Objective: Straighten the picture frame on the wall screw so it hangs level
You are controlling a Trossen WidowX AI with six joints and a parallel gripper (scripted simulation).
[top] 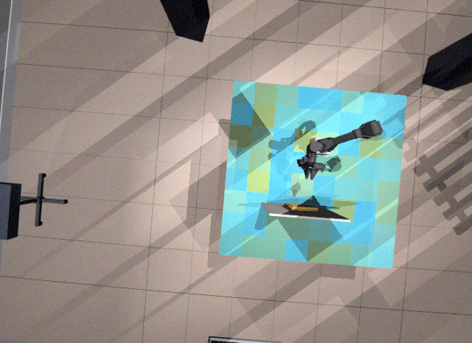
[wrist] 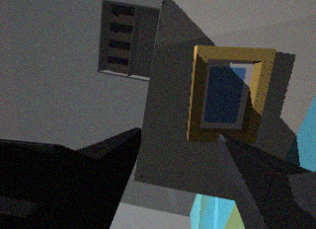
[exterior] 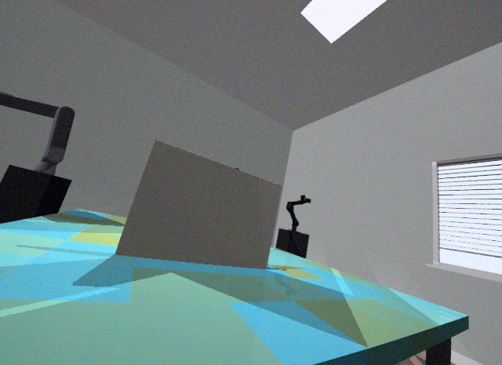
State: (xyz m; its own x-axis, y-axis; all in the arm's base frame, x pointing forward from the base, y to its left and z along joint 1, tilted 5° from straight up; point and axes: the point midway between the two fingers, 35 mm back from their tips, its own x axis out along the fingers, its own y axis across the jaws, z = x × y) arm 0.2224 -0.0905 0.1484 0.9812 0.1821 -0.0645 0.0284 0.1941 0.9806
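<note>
The picture frame is 190 mm ahead of my gripper tip, 90 mm below it and 30 mm to the left of it. Also, from my gripper tip: wall panel (200 mm ahead, 100 mm below, 40 mm to the left).
</note>
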